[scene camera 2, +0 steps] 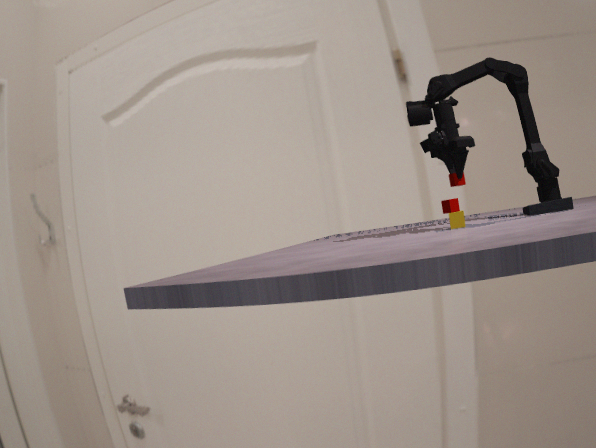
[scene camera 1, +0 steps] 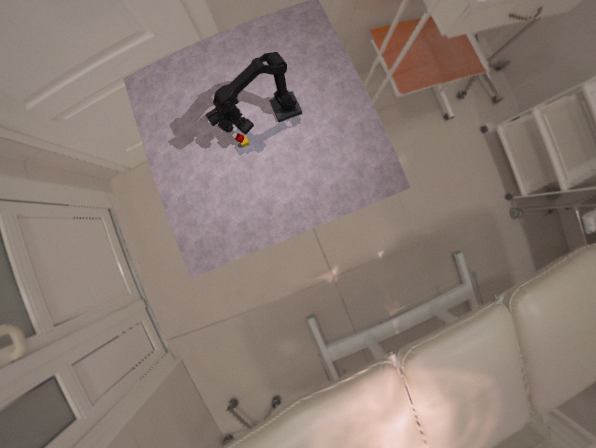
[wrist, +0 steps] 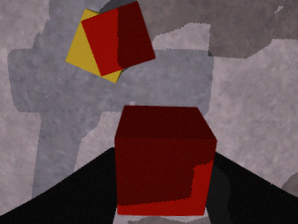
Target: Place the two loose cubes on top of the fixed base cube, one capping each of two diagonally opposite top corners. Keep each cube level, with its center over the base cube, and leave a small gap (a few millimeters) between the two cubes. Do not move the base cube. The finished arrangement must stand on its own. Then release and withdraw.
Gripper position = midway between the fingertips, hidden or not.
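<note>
Gripper (scene camera 2: 457, 179), (wrist: 161, 158), holding a red cube (wrist: 164, 154). Yellow base cube (wrist: 80, 55). Another red cube (wrist: 118, 41).
</note>
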